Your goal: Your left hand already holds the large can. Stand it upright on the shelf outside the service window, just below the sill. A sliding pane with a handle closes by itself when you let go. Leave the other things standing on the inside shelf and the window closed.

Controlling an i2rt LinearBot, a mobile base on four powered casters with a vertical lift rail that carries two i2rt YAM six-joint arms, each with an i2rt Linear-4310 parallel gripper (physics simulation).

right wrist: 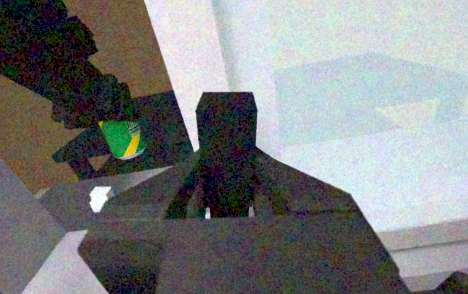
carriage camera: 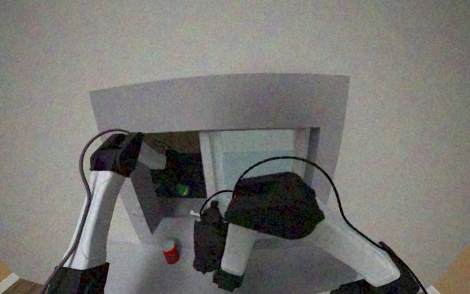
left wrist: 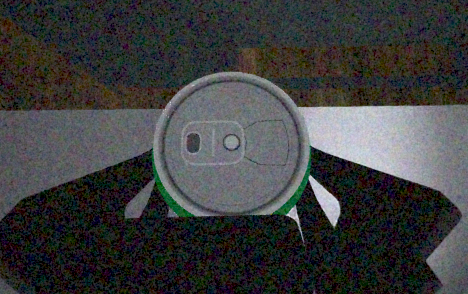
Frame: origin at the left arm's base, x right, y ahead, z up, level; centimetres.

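Seen in the pictures: left gripper, between the fingertips: [right wrist: 121, 121] [carriage camera: 183, 182] [left wrist: 231, 149]; right gripper, between the fingertips: [right wrist: 228, 154] [carriage camera: 214, 208].
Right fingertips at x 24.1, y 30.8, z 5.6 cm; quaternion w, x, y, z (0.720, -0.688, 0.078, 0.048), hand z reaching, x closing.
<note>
Offsets run from my right fingertips to a thing's top centre. "*": to the spot under its first point. Level surfaces: height alone.
The large green can @(dx -21.8, dy +28.7, dz -0.5 cm) [carriage camera: 183, 190] [left wrist: 231, 100] [right wrist: 122, 142] is in my left gripper [carriage camera: 181, 185] [left wrist: 231, 149] [right wrist: 121, 121], which is shut on it. It shows in the window opening, roughly upright, with its grey lid facing the left wrist camera; its base touches no surface that I can see. My right gripper [carriage camera: 214, 207] [right wrist: 228, 154] is shut on the black handle @(* dx +0.5, dy -3.0, dz +3.7 cm) [right wrist: 226, 115] of the sliding pane [carriage camera: 257, 150] [right wrist: 340, 125]. The pane stands open, to the right of the opening. The outside shelf cannot be made out for certain.
A red can @(dx -19.9, dy -4.5, dz -15.0 cm) [carriage camera: 171, 254] stands on the inside shelf @(dz -23.8 cm) [carriage camera: 135, 272], left of the right gripper. The opening is bounded by the left jamb @(dx -33.8, dy +7.3, dz +29.1 cm) [carriage camera: 142, 200] and the pane's white upright @(* dx -1.6, dy +1.5, dz +18.7 cm) [carriage camera: 204, 160]. A small white bar @(* dx -7.0, dy -1.2, dz -1.1 cm) [carriage camera: 195, 213] [right wrist: 100, 198] sits beside the right gripper.
</note>
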